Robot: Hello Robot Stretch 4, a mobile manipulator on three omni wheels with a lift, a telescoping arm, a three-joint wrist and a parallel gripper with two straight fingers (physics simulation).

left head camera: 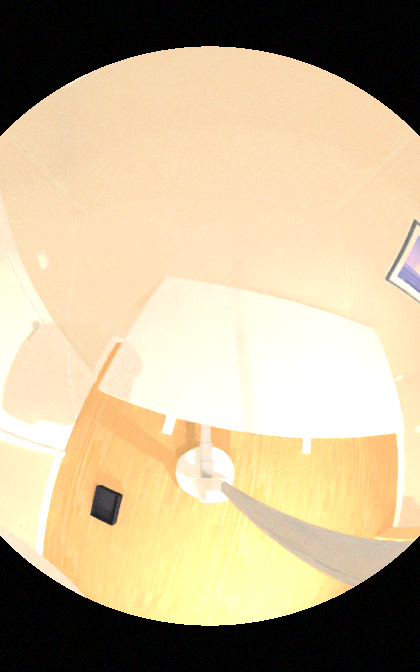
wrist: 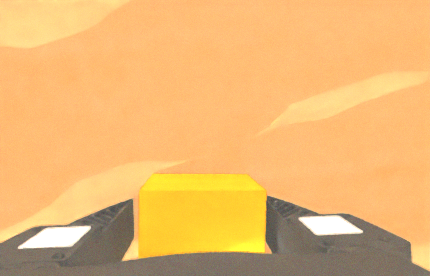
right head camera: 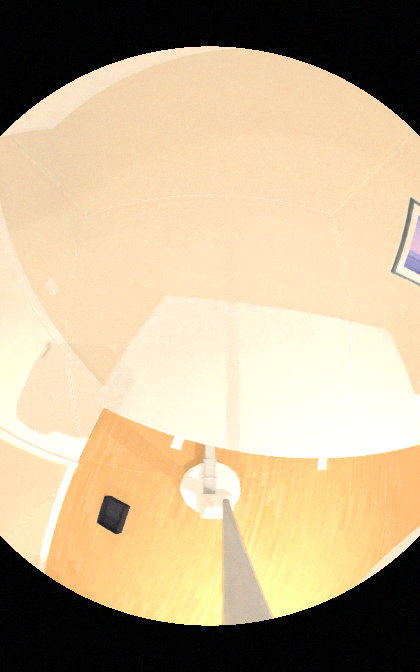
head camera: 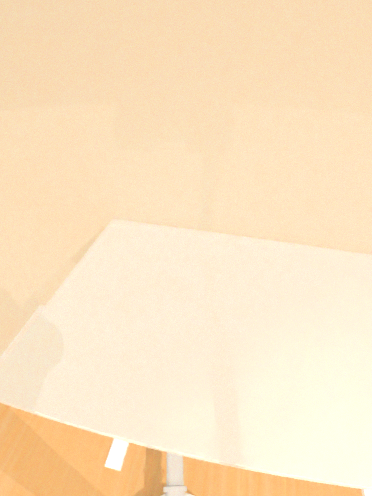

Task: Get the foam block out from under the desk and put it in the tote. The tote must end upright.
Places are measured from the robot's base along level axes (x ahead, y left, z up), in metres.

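Pixels of known places: gripper, fingertip midpoint: [wrist: 197, 215].
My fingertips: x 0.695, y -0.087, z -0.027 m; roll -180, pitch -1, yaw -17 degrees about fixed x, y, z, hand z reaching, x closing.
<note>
For each thing: its top centre in the pictures, then the offset to it from my fingertips. "spot": a spot on its surface instead. Level surfaces: height alone.
- yellow foam block at a spot on its surface: [wrist: 202, 222] spot: dx +0.005, dy +0.010, dz +0.044 m
- white desk at its surface level: dz +0.949 m
- black tote at its top centre: [right head camera: 109, 515] dx -1.092, dy +0.863, dz +0.099 m
The yellow foam block [wrist: 202, 222] is at the bottom centre of the wrist view, above the wood floor's image and partly cut off by the gripper body. My gripper [wrist: 197, 215] is open, with one finger on each side of the block. A narrow gap shows at the left finger; the right finger is very close to the block, and contact cannot be told. The white desk [head camera: 175, 310] [left head camera: 310, 375] [right head camera: 300, 385] hides block and gripper in the head views. The black tote [left head camera: 106, 504] [right head camera: 113, 514] stands upright on the floor, left of my base.
White desk feet [left head camera: 169, 424] [right head camera: 177, 442] show below the desk's near edge, with another at the right. My arm [head camera: 175, 470] [left head camera: 206, 435] [right head camera: 209, 455] reaches under the desk from my round white base [left head camera: 186, 472] [right head camera: 190, 487]. Walls stand behind the desk and at the left.
</note>
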